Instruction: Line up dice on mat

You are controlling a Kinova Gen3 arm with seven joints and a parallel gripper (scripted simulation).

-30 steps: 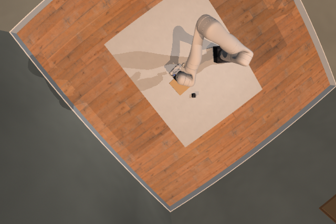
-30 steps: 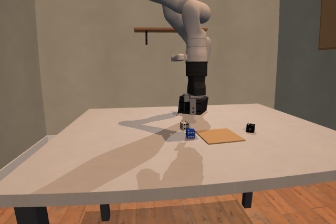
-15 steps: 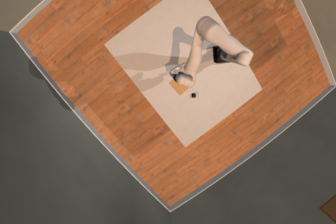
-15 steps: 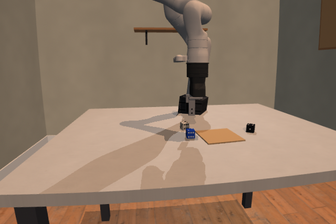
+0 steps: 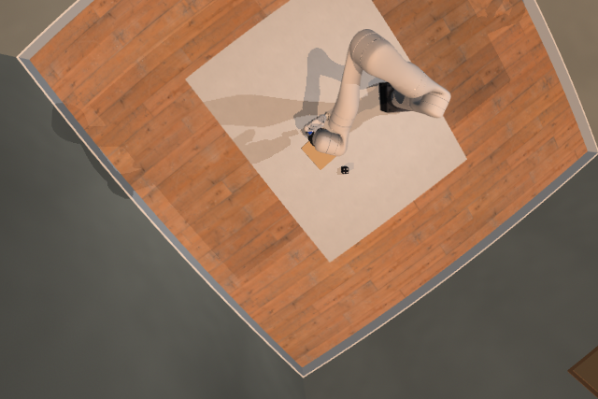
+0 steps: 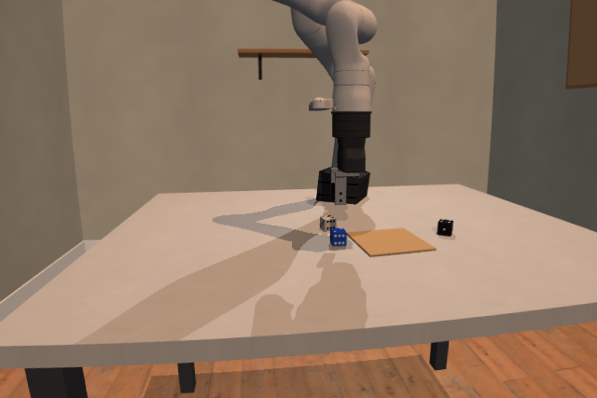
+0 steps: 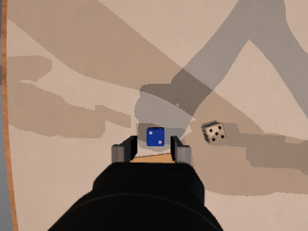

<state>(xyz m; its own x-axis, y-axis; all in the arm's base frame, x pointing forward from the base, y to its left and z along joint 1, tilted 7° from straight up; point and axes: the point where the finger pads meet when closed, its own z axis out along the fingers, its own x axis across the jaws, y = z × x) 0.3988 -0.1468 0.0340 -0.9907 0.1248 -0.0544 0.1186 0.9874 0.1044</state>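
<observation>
The blue die is 9 cm below my hand. From my hand the other things lie so: white die (10 cm behind, 9 cm below, 1 cm to the left); mat (11 cm to the left, 11 cm below, 1 cm ahead).
</observation>
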